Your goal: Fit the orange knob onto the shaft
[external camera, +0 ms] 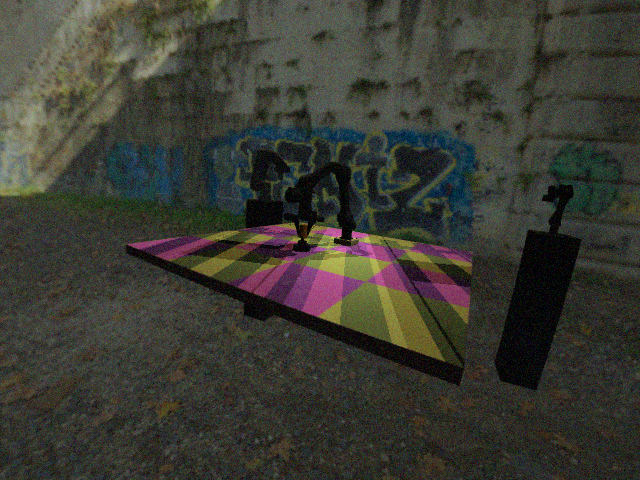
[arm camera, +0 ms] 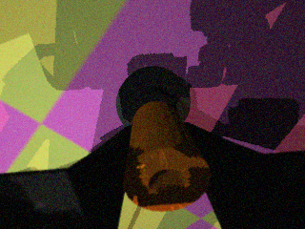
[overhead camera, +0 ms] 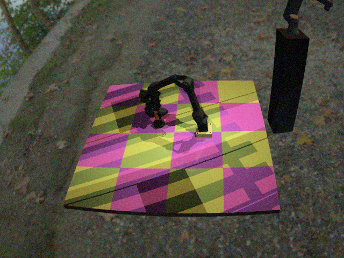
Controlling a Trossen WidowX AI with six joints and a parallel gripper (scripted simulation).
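The orange knob is 2 cm above my gripper tip. Also, from my gripper tip: pedestal (4 cm below).
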